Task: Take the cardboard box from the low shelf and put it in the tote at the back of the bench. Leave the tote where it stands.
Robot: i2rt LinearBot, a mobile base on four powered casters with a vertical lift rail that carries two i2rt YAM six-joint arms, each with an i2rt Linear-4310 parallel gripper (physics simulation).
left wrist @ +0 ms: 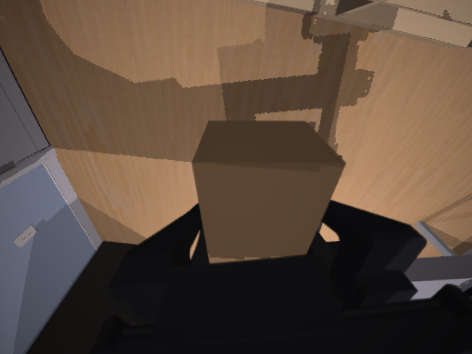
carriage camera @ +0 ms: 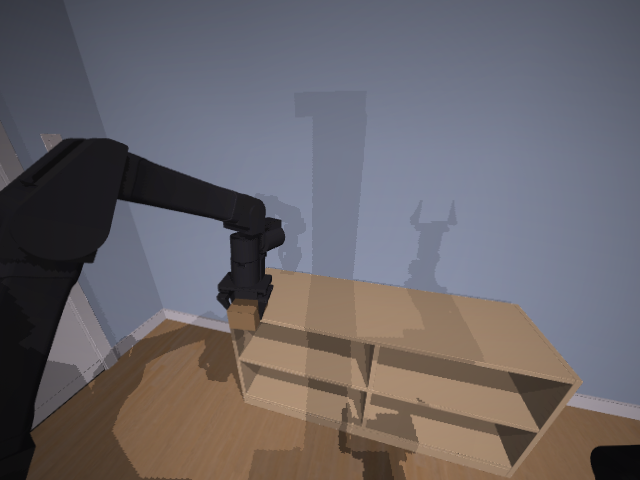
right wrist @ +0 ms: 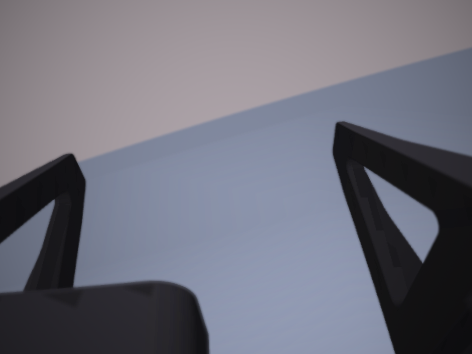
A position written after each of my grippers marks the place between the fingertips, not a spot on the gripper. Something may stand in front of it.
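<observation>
You'd find my left gripper [carriage camera: 247, 317] visible here, and it's there in the left wrist view [left wrist: 251, 196] too. My right gripper [right wrist: 206, 151] I can see as well. There's also a brown cardboard box [carriage camera: 243, 314], though in the right wrist view the box is out of frame.
</observation>
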